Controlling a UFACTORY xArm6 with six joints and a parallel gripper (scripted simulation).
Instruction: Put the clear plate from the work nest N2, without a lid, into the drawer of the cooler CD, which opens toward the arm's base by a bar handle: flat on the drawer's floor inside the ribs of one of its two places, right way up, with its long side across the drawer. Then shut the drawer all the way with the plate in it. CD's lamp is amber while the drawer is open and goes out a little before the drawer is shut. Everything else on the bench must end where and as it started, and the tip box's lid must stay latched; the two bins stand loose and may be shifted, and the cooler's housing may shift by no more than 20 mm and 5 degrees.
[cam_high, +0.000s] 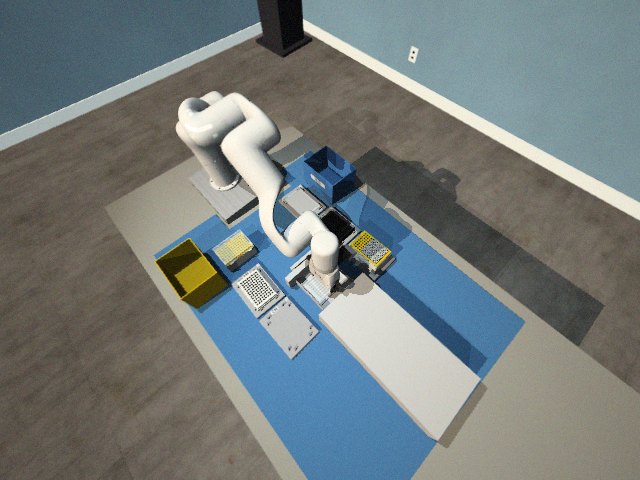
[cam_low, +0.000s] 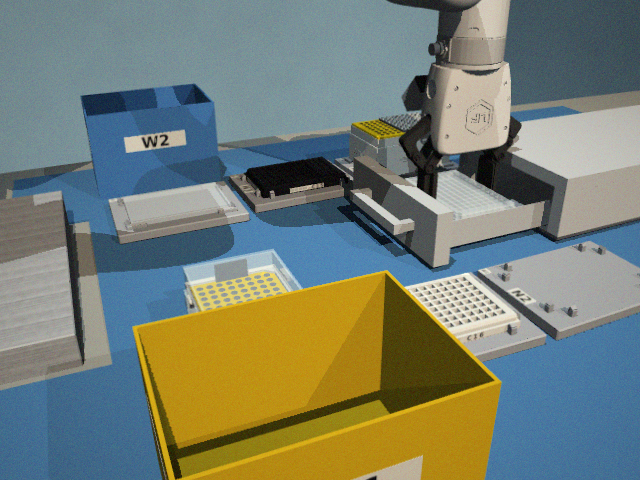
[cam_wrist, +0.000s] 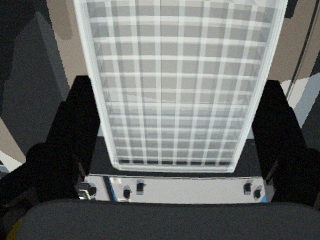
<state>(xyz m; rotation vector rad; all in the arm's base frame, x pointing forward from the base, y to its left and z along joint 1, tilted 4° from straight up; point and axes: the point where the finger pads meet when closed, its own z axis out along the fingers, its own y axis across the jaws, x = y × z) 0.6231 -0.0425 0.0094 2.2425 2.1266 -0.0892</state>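
My gripper is now 10 mm above the clear plate. From my hand the other things lie so: cooler CD 160 mm ahead, 20 mm below, 10 mm to the right; drawer 40 mm ahead, 20 mm below; yellow rack 190 mm to the left, 30 mm ahead, 10 mm above.
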